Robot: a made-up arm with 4 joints.
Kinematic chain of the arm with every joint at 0, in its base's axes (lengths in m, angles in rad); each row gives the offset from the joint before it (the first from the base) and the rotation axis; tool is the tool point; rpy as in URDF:
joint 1: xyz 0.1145 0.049 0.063 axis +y
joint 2: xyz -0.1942 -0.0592 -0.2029 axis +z
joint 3: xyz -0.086 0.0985 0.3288 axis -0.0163 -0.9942 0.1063
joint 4: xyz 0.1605 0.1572 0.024 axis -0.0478 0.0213 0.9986
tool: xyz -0.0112 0.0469 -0.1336 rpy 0 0 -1.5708
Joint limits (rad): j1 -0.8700..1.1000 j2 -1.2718..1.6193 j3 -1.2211..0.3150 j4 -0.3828..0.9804
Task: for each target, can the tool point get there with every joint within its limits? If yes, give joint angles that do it. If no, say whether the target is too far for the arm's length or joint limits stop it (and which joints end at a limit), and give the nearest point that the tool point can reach.
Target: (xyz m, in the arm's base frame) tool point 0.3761 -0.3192 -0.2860
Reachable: no: joint limits stop it (at a limit: joint 1, joint 2, joint 3, joint 4) | nearest point 0.2394 -0.0157 -0.0228 | short by 0.424 m
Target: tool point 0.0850 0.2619 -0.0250
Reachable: yes | joints -0.2471 -0.7428 -1.0509 -0.2760
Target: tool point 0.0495 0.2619 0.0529
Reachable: yes | joints -0.4941 -0.2677 0.0444 0.2461
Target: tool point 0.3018 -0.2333 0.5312
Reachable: no: joint limits stop it (at a limit: joint 2, joint 3, joint 4) | nearest point 0.1708 -0.0157 0.2037 | short by 0.414 m
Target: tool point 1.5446 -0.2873 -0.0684
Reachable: no: too far | nearest point 0.2654 -0.0157 0.0491 | short by 1.313 m
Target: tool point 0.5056 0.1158 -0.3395
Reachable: no: joint limits stop it (at a limit: joint 1, joint 3, joint 4) | nearest point 0.2373 0.0455 -0.0186 | short by 0.424 m
